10 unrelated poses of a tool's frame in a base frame.
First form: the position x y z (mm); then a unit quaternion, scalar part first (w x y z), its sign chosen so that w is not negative.
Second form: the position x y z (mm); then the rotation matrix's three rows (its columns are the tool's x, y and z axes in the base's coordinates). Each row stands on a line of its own. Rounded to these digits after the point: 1 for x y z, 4 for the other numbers.
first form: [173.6 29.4 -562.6 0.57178 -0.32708 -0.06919 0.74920]
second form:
173.6 29.4 -562.6
-0.1322 -0.8115 -0.5692
0.9020 -0.3366 0.2704
-0.4110 -0.4777 0.7765

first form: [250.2 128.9 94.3 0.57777 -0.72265 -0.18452 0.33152]
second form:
250.2 128.9 94.3
0.7121 -0.1164 -0.6924
0.6498 -0.2643 0.7127
-0.2659 -0.9574 -0.1125

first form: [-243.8 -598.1 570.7 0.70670 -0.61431 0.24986 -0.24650]
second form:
-243.8 -598.1 570.7
0.7536 0.0414 0.6560
-0.6554 0.1237 0.7451
-0.0503 -0.9915 0.1204

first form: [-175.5 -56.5 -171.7 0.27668 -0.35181 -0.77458 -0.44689]
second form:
-175.5 -56.5 -171.7
-0.5994 0.7923 -0.1142
0.2977 0.3530 0.8870
0.7431 0.4976 -0.4475

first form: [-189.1 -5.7 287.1 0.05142 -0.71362 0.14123 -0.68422]
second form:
-189.1 -5.7 287.1
0.0238 -0.1312 0.9911
-0.2719 -0.9548 -0.1199
0.9620 -0.2667 -0.0584

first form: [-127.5 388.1 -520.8 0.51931 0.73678 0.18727 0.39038]
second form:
-127.5 388.1 -520.8
0.6251 -0.1295 0.7698
0.6814 -0.3905 -0.6190
0.3807 0.9115 -0.1558

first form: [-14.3 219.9 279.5 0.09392 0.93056 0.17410 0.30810]
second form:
-14.3 219.9 279.5
0.7495 0.2661 0.6061
0.3819 -0.9217 -0.0675
0.5407 0.2821 -0.7925

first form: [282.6 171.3 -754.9 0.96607 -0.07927 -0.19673 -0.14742]
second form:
282.6 171.3 -754.9
0.8791 0.3160 -0.3567
-0.2536 0.9440 0.2112
0.4035 -0.0952 0.9100

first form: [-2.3 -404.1 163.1 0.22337 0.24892 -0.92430 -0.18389]
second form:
-2.3 -404.1 163.1
-0.7763 -0.3780 -0.5045
-0.5423 0.8084 0.2287
0.3214 0.4511 -0.8326

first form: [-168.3 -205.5 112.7 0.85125 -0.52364 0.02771 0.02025]
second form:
-168.3 -205.5 112.7
0.9976 -0.0635 0.0260
0.0055 0.4508 0.8926
-0.0684 -0.8904 0.4501

